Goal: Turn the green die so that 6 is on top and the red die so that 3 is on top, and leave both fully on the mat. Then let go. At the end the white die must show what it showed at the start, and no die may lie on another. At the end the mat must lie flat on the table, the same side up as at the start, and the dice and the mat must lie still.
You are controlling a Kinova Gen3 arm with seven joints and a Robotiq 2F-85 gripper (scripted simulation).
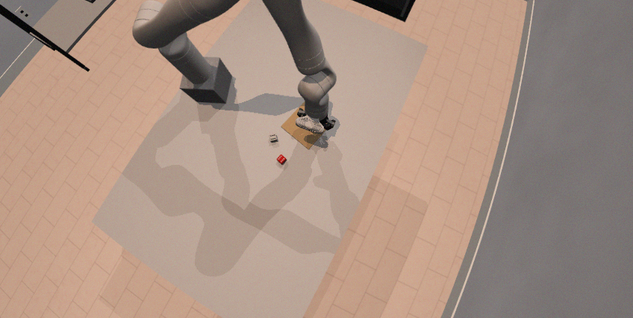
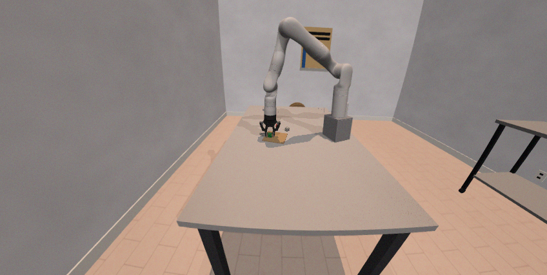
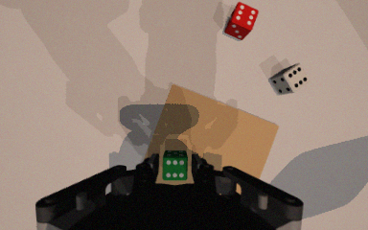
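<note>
Now: hand 10 mm above the green die. Also, from my hand: white die: 120 mm behind, 110 mm to the right, 10 mm below; then red die: 50 mm behind, 170 mm to the right, 10 mm below; then tan mat: 40 mm behind, 10 mm to the right, 20 mm below.
</note>
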